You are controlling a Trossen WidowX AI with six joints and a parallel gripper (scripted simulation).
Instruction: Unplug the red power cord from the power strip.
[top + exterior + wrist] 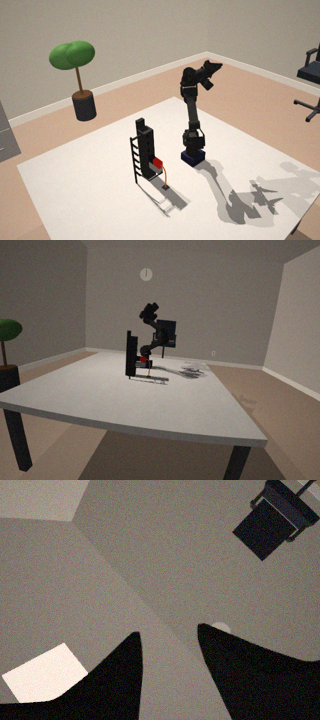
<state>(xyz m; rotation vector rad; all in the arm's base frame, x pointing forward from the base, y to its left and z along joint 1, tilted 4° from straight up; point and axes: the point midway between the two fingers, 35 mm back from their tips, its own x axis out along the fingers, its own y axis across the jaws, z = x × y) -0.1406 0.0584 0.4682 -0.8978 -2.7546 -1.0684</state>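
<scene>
Right now the red plug is 420 mm ahead of my gripper tip, 390 mm below it and 60 mm to the right of it.
</scene>
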